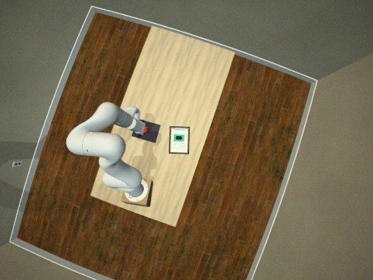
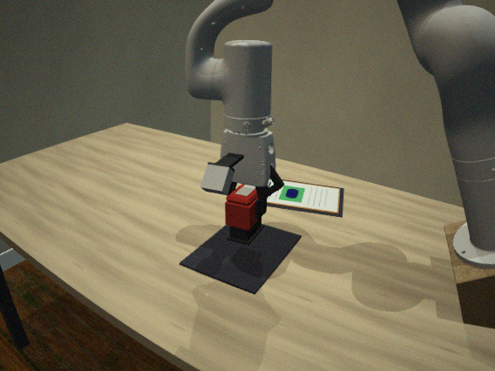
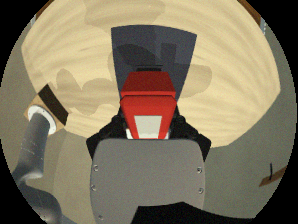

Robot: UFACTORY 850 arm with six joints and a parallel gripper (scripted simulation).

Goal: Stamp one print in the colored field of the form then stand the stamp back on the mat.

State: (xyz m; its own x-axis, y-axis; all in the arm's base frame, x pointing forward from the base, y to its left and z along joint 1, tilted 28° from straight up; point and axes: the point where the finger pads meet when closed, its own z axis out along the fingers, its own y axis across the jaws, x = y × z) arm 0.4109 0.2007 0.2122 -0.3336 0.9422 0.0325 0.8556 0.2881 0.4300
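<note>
Now: hand 11 cm above the mat. The rest, counted from my hand: stamp: 2 cm below; then form: 29 cm to the right, 11 cm ahead, 10 cm below.
</note>
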